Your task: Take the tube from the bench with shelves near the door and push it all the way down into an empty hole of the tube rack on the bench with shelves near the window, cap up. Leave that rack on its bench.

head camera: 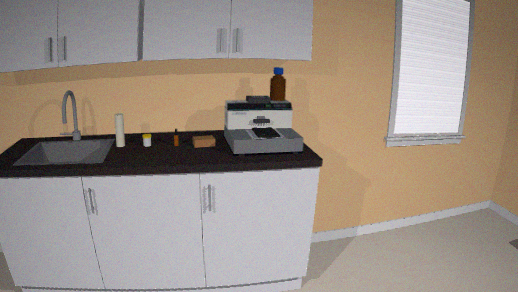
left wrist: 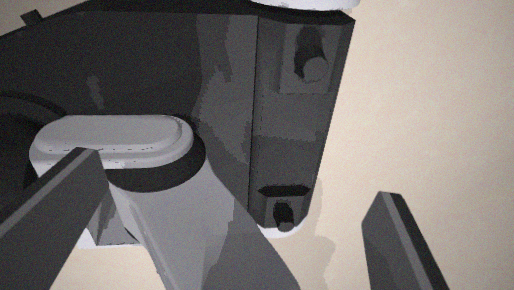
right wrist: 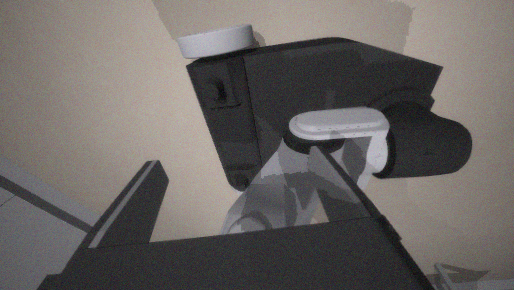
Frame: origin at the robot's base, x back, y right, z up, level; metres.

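Seen in the pictures: left gripper, fingertip midpoint: (left wrist: 234, 187); right gripper, fingertip midpoint: (right wrist: 238, 163).
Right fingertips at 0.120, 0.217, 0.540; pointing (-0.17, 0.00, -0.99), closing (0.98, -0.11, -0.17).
Note:
A point is followed by its place in that frame, as x, y, z.
The tube, the tube rack and the two benches with shelves do not show in these views. My left gripper (left wrist: 234, 187) {0.125, -0.246, 0.540} is open in the left wrist view, its two dark fingers wide apart with nothing between them. My right gripper (right wrist: 238, 163) {0.120, 0.217, 0.540} is open in the right wrist view, also with nothing held. Both hang over the floor beside my own base. Neither gripper shows in the head view.
A counter (head camera: 165, 167) {-1.358, -0.450, 0.903} with white cabinets stands ahead, with a sink (head camera: 65, 152) {-1.639, -1.206, 0.846}, a grey-white instrument (head camera: 262, 142) {-1.574, -0.013, 0.975}, a brown block (head camera: 204, 141) {-1.665, -0.315, 0.941} and small bottles. Wall cabinets (head camera: 185, 30) {-1.669, -0.427, 1.527} hang above. A window (head camera: 432, 67) {-2.447, 1.312, 1.396} is in the wall at the right.

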